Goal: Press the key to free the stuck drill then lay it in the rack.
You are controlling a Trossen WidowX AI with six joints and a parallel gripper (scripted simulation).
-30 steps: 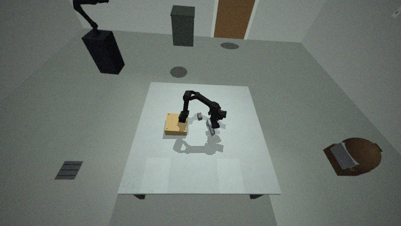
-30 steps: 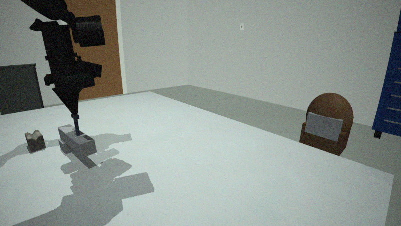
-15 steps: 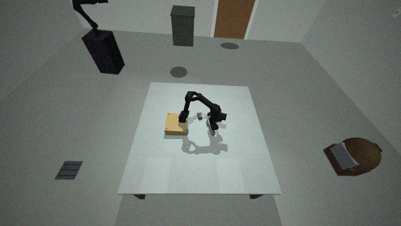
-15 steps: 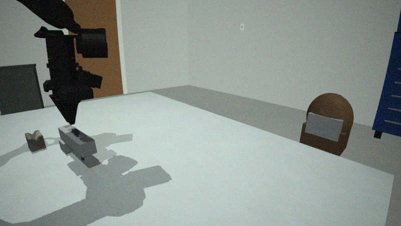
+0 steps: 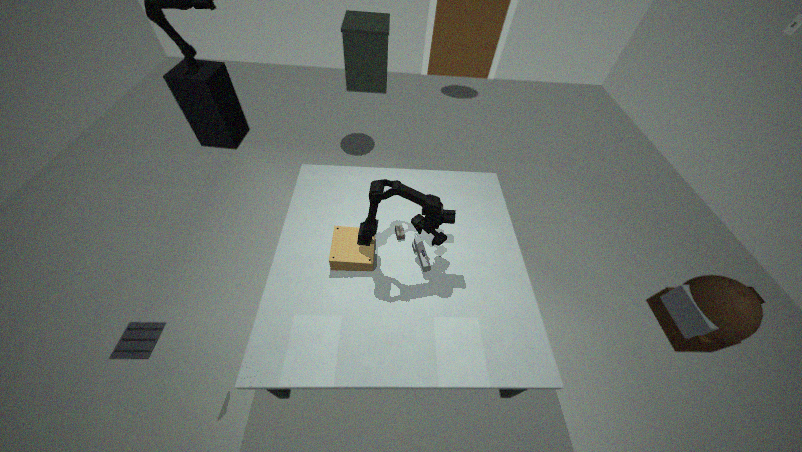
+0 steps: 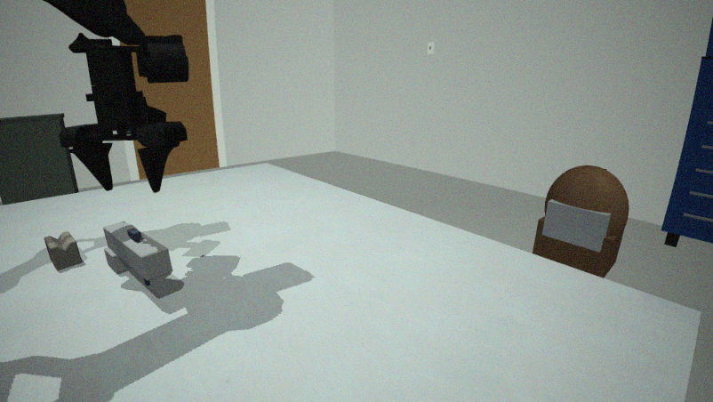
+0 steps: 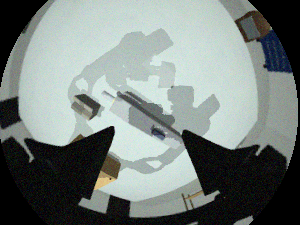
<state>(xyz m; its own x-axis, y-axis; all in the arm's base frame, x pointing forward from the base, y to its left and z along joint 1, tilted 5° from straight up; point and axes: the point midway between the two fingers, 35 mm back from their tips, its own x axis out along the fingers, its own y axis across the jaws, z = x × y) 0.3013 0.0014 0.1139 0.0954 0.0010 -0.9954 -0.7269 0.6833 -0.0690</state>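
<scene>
Now: the drill 8 cm below my gripper tip, 3 cm to the left of it and 3 cm behind it. From my gripper tip the other things lie so: rack (13 cm behind, 11 cm to the left, 11 cm below); grey housing (9 cm below, 2 cm to the right, 1 cm behind); small blue key (8 cm below, 5 cm to the right, 1 cm behind).
</scene>
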